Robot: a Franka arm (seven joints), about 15 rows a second.
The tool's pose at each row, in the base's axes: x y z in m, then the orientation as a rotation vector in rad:
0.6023, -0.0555, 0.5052, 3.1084, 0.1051, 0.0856
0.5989, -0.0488, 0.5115, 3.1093, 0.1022, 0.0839
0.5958, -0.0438, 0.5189, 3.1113, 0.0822, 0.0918
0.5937, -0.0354, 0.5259, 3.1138, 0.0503, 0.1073
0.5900, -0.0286, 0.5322, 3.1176, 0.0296, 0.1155
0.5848, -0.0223, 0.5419, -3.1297, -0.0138, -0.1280
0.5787, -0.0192, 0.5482, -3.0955, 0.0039, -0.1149
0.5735, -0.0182, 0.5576, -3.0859, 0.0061, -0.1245
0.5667, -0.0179, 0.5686, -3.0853, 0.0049, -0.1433
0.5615, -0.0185, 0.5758, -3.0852, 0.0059, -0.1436
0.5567, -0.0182, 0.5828, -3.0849, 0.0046, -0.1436
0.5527, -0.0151, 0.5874, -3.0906, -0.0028, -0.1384
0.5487, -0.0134, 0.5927, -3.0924, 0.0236, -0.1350
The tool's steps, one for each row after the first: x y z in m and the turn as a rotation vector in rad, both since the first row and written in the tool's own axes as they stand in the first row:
-0.0026, -0.0067, -0.0067, 0.0007, -0.0011, 0.0019
-0.0049, -0.0117, -0.0144, 0.0018, 0.0038, 0.0149
-0.0061, -0.0200, -0.0217, 0.0033, 0.0134, 0.0356
-0.0090, -0.0268, -0.0284, 0.0065, 0.0185, 0.0491
-0.0132, -0.0331, -0.0385, 0.0369, 0.0271, 0.0602
-0.0187, -0.0364, -0.0453, 0.0716, 0.0206, 0.0724
-0.0233, -0.0374, -0.0550, 0.0805, 0.0273, 0.0741
-0.0295, -0.0378, -0.0663, 0.0799, 0.0395, 0.0735
-0.0343, -0.0374, -0.0738, 0.0800, 0.0397, 0.0742
-0.0387, -0.0377, -0.0811, 0.0803, 0.0397, 0.0733
-0.0422, -0.0410, -0.0860, 0.0751, 0.0361, 0.0684
-0.0458, -0.0428, -0.0915, 0.0730, 0.0335, 0.0853

